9 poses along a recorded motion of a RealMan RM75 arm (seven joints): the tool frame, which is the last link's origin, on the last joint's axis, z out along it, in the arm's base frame.
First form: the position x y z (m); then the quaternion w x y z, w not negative.
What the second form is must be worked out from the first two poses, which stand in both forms.
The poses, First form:
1: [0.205 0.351 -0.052 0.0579 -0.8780 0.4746 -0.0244]
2: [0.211 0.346 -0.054 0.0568 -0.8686 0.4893 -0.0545]
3: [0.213 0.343 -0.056 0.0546 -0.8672 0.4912 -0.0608]
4: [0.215 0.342 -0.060 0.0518 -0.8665 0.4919 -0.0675]
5: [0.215 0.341 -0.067 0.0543 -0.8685 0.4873 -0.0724]
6: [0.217 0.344 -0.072 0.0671 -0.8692 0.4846 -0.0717]
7: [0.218 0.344 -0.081 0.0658 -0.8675 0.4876 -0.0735]
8: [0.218 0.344 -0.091 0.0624 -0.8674 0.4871 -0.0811]
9: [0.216 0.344 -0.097 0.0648 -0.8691 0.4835 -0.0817]
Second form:
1: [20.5 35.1 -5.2 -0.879 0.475 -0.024 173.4]
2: [21.1 34.6 -5.4 -0.870 0.490 -0.055 173.5]
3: [21.3 34.3 -5.6 -0.868 0.492 -0.061 173.7]
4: [21.5 34.2 -6.0 -0.868 0.493 -0.068 174.1]
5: [21.5 34.1 -6.7 -0.870 0.488 -0.073 173.8]
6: [21.7 34.4 -7.2 -0.871 0.486 -0.072 172.3]
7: [21.8 34.4 -8.1 -0.869 0.489 -0.074 172.5]
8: [21.8 34.4 -9.1 -0.869 0.488 -0.081 172.8]
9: [21.6 34.4 -9.7 -0.871 0.485 -0.082 172.6]
